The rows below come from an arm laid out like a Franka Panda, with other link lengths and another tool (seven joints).
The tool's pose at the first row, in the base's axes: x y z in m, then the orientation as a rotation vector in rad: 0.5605 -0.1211 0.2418 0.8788 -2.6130 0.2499
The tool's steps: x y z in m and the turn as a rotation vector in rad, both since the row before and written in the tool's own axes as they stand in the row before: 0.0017 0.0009 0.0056 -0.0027 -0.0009 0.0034; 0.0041 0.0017 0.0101 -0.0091 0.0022 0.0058; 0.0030 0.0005 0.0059 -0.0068 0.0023 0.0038; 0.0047 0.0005 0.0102 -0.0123 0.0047 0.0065; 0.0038 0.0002 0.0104 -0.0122 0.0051 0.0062; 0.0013 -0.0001 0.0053 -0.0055 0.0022 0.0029; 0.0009 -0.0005 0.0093 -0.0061 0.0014 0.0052; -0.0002 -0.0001 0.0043 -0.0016 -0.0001 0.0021; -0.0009 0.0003 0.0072 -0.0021 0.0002 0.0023; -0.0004 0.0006 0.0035 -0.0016 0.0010 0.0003; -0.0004 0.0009 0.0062 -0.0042 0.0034 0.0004; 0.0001 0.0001 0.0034 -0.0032 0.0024 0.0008; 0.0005 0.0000 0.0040 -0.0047 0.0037 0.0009
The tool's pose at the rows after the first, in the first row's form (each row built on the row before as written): 0.5571 -0.1229 0.2373 0.8738 -2.6153 0.2469; 0.5501 -0.1266 0.2296 0.8625 -2.6153 0.2372; 0.5458 -0.1294 0.2254 0.8546 -2.6144 0.2301; 0.5389 -0.1342 0.2179 0.8405 -2.6119 0.2173; 0.5327 -0.1387 0.2099 0.8268 -2.6088 0.2047; 0.5301 -0.1408 0.2056 0.8205 -2.6075 0.1990; 0.5267 -0.1440 0.1975 0.8113 -2.6079 0.1929; 0.5255 -0.1450 0.1935 0.8081 -2.6088 0.1913; 0.5236 -0.1460 0.1866 0.8044 -2.6094 0.1893; 0.5224 -0.1461 0.1832 0.8032 -2.6084 0.1876; 0.5201 -0.1466 0.1774 0.8002 -2.6049 0.1834; 0.5188 -0.1474 0.1744 0.7974 -2.6027 0.1803; 0.5170 -0.1486 0.1710 0.7935 -2.5991 0.1757
